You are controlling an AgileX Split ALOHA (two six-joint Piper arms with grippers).
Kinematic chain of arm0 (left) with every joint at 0, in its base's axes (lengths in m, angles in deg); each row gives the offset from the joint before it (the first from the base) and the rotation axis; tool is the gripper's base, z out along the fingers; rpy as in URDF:
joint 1: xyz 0 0 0.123 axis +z
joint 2: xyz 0 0 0 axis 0.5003 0.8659 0
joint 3: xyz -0.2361 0.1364 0.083 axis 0.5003 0.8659 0
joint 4: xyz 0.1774 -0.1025 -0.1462 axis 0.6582 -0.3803 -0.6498
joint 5: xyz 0 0 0 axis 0.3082 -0.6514 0.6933
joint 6: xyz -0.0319 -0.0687 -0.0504 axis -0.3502 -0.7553 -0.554
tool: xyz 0 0 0 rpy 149.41 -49.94 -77.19
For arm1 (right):
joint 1: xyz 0 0 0.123 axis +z
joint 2: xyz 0 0 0 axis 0.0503 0.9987 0
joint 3: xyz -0.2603 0.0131 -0.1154 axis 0.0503 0.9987 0
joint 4: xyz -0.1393 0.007 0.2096 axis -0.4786 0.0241 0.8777
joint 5: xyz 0 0 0 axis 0.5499 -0.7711 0.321
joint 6: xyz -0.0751 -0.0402 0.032 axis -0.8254 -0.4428 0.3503
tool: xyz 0 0 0 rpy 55.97 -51.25 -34.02
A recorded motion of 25 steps. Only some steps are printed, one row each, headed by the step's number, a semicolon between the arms.
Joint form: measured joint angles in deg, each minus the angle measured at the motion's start. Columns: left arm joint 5, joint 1, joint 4, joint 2, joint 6, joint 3; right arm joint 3, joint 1, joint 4, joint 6, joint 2, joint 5.
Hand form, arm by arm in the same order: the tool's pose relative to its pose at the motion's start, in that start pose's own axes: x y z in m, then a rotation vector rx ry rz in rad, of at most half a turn. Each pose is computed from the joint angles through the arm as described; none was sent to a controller.
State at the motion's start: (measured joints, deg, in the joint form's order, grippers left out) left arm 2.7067 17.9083 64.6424 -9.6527 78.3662 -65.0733; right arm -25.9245 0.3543 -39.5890 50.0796 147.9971 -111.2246
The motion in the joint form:
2: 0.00 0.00 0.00 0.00 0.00 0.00; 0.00 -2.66 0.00 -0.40 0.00 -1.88
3: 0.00 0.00 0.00 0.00 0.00 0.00; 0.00 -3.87 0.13 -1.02 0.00 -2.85
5: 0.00 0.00 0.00 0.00 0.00 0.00; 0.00 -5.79 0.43 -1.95 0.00 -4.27
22: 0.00 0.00 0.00 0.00 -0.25 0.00; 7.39 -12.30 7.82 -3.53 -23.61 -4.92
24: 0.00 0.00 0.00 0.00 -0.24 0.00; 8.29 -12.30 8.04 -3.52 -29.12 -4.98
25: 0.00 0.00 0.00 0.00 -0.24 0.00; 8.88 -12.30 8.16 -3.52 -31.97 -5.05
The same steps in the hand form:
2: 0.0000 0.0000 0.0000 0.0000 0.0000 0.0000; 0.0042 -0.0203 -0.0010 0.0143 0.0318 0.0364
3: 0.0000 0.0000 0.0000 0.0000 0.0000 0.0000; 0.0065 -0.0292 -0.0016 0.0178 0.0481 0.0465
5: 0.0000 0.0000 0.0000 0.0000 0.0000 0.0000; 0.0104 -0.0430 -0.0027 0.0210 0.0716 0.0641
22: 0.0000 0.0000 0.0000 0.0000 0.0000 -0.0044; 0.0580 -0.0526 -0.1573 -0.0180 -0.2212 0.1515
24: 0.0000 0.0000 0.0000 0.0000 0.0000 -0.0042; 0.0734 -0.0441 -0.1922 -0.0096 -0.2996 0.1403
25: 0.0000 0.0000 0.0000 0.0000 0.0000 -0.0042; 0.0828 -0.0396 -0.2089 -0.0058 -0.3373 0.1346

